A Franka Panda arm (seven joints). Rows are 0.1 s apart.
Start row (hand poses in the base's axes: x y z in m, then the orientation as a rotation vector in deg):
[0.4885 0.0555 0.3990 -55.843 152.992 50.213]
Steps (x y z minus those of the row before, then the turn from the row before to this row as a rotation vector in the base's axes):
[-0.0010 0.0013 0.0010 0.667 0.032 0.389]
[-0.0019 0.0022 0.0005 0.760 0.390 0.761]
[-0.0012 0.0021 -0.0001 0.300 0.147 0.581]
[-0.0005 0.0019 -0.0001 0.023 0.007 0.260]
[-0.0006 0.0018 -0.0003 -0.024 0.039 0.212]
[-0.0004 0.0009 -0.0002 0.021 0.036 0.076]
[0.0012 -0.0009 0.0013 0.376 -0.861 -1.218]
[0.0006 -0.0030 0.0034 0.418 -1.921 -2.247]
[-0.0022 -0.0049 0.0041 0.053 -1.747 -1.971]
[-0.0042 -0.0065 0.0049 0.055 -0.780 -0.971]
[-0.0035 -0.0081 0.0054 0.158 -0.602 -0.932]
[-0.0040 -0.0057 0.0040 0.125 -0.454 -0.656]
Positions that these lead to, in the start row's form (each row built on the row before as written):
[0.4875 0.0568 0.4000 -56.242 152.452 51.147]
[0.4856 0.0590 0.4005 -57.078 152.036 52.531]
[0.4844 0.0611 0.4004 -57.806 151.788 53.129]
[0.4839 0.0630 0.4003 -58.168 151.709 53.216]
[0.4833 0.0648 0.4000 -58.466 151.702 53.259]
[0.4829 0.0657 0.3998 -58.562 151.696 53.327]
[0.4841 0.0648 0.4011 -56.928 151.040 52.892]
[0.4847 0.0618 0.4045 -54.078 149.717 51.507]
[0.4825 0.0569 0.4086 -51.702 148.679 49.874]
[0.4783 0.0504 0.4135 -50.517 148.201 49.163]
[0.4748 0.0423 0.4189 -49.327 147.790 48.707]
[0.4708 0.0366 0.4229 -48.495 147.461 48.383]

